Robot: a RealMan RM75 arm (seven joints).
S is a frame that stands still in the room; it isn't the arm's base.
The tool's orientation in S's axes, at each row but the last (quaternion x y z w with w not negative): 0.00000 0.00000 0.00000 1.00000; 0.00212 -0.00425 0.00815 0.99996; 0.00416 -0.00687 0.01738 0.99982; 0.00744 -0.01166 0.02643 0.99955; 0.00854 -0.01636 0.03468 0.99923; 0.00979 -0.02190 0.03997 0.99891; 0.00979 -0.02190 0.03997 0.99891; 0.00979 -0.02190 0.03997 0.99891; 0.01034 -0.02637 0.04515 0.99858
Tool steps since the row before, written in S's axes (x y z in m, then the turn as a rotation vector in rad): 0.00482 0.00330 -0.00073 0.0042 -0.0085 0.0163; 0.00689 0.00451 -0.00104 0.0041 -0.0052 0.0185; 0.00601 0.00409 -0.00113 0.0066 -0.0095 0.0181; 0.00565 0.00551 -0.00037 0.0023 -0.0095 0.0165; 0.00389 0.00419 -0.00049 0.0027 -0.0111 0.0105; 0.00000 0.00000 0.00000 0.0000 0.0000 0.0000; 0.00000 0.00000 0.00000 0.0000 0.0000 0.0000; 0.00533 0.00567 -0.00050 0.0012 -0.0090 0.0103; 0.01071 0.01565 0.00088 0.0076 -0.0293 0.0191
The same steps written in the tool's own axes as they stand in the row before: 0.00482 0.00330 -0.00073 0.0042 -0.0085 0.0163; 0.00695 0.00439 -0.00112 0.0042 -0.0052 0.0185; 0.00613 0.00387 -0.00125 0.0065 -0.0096 0.0181; 0.00592 0.00520 -0.00058 0.0022 -0.0094 0.0166; 0.00415 0.00390 -0.00069 0.0023 -0.0111 0.0106; 0.00000 0.00000 0.00000 0.0000 0.0000 0.0000; 0.00000 0.00000 0.00000 0.0000 0.0000 0.0000; 0.00574 0.00521 -0.00085 0.0009 -0.0089 0.0104; 0.01210 0.01463 -0.00004 0.0060 -0.0295 0.0194
